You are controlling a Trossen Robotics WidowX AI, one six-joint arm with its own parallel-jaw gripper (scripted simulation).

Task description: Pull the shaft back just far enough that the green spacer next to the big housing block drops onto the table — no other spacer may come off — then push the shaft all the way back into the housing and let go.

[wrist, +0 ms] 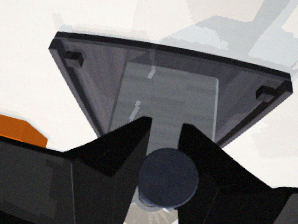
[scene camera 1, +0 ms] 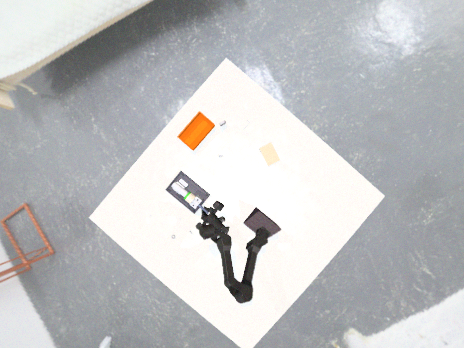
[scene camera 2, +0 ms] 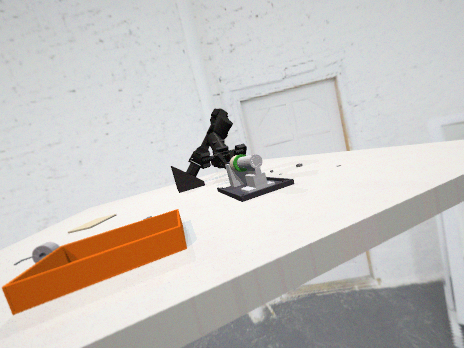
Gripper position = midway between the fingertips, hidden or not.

Note:
I see my gripper point(scene camera 2: 232, 170), a dark baseplate point(scene camera 2: 251, 183) and an orange tray point(scene camera 2: 71, 267).
My gripper shows as well in the wrist view point(wrist: 165, 130). The dark baseplate is seen too in the wrist view point(wrist: 115, 81). The orange tray shows as well in scene camera 1 point(scene camera 1: 198, 128).

